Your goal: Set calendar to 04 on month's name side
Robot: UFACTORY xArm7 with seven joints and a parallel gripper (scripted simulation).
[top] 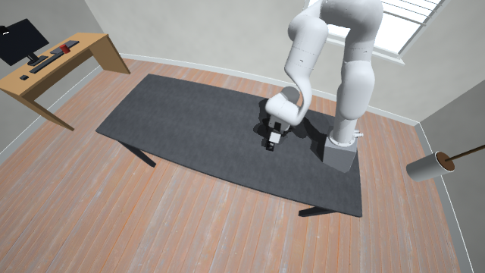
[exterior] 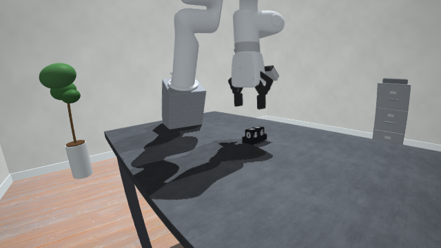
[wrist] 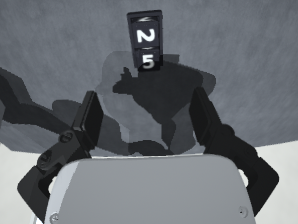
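The black number cube is 10 mm ahead of my hand, 40 mm to the left of it and 90 mm below it. From my hand the other things lie so: black calendar tray: 20 mm to the left, 110 mm below.
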